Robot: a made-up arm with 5 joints. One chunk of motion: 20 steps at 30 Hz.
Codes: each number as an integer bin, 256 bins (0 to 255) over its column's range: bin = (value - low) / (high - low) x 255, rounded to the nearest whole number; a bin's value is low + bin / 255 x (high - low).
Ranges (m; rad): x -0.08..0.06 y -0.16..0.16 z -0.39..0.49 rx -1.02..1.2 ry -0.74..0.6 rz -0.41..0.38
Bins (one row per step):
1: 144 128 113 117 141 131
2: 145 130 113 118 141 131
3: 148 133 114 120 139 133
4: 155 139 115 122 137 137
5: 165 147 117 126 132 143
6: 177 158 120 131 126 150
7: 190 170 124 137 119 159
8: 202 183 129 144 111 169
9: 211 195 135 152 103 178
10: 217 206 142 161 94 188
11: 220 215 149 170 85 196
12: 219 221 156 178 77 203
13: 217 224 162 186 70 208
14: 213 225 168 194 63 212
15: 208 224 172 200 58 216
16: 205 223 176 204 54 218
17: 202 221 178 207 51 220
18: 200 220 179 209 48 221
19: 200 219 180 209 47 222
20: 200 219 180 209 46 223
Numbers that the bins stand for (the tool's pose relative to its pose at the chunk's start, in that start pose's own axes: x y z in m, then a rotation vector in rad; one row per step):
1: -0.0009 0.0006 0.0000 -0.0014 0.0009 -0.0042
2: -0.0004 0.0031 0.0000 0.0073 0.0009 -0.0042
3: 0.0013 0.0069 0.0034 0.0247 -0.0096 0.0020
4: 0.0051 0.0144 0.0069 0.0421 -0.0201 0.0144
5: 0.0106 0.0245 0.0138 0.0769 -0.0464 0.0330
6: 0.0172 0.0383 0.0241 0.1205 -0.0779 0.0547
7: 0.0243 0.0533 0.0379 0.1727 -0.1147 0.0826
8: 0.0309 0.0696 0.0552 0.2336 -0.1567 0.1136
9: 0.0358 0.0847 0.0759 0.3033 -0.1987 0.1415
10: 0.0391 0.0985 0.1000 0.3816 -0.2460 0.1724
11: 0.0408 0.1098 0.1242 0.4600 -0.2933 0.1972
12: 0.0402 0.1173 0.1484 0.5296 -0.3354 0.2189
13: 0.0391 0.1211 0.1691 0.5993 -0.3722 0.2344
14: 0.0369 0.1224 0.1898 0.6689 -0.4089 0.2468
15: 0.0342 0.1211 0.2036 0.7212 -0.4352 0.2592
16: 0.0325 0.1198 0.2174 0.7560 -0.4562 0.2654
17: 0.0309 0.1173 0.2243 0.7821 -0.4720 0.2716
18: 0.0298 0.1161 0.2277 0.7995 -0.4878 0.2747
19: 0.0298 0.1148 0.2312 0.7995 -0.4930 0.2778
20: 0.0298 0.1148 0.2312 0.7995 -0.4983 0.2809

